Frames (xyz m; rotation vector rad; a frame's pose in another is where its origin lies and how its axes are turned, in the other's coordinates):
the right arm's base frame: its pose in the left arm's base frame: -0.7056 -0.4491 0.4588 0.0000 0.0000 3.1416
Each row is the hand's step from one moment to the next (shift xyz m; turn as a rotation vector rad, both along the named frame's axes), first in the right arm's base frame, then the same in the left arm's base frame.
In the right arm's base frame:
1: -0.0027 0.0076 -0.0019 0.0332 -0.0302 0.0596
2: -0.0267 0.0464 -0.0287 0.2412 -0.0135 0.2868
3: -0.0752 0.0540 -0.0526 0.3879 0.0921 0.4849
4: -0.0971 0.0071 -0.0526 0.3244 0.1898 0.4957
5: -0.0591 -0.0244 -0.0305 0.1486 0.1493 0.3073
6: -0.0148 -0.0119 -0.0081 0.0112 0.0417 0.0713
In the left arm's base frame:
1: 0.0027 -0.0076 -0.0019 -0.0332 0.0302 0.0596
2: 0.0267 -0.0464 -0.0287 -0.2412 0.0135 0.2868
3: 0.0752 -0.0540 -0.0526 -0.3879 -0.0921 0.4849
4: 0.0971 -0.0071 -0.0526 -0.3244 -0.1898 0.4957
5: 0.0591 0.0244 -0.0305 -0.1486 -0.1493 0.3073
6: 0.0148 0.0119 -0.0081 -0.0112 -0.0417 0.0713

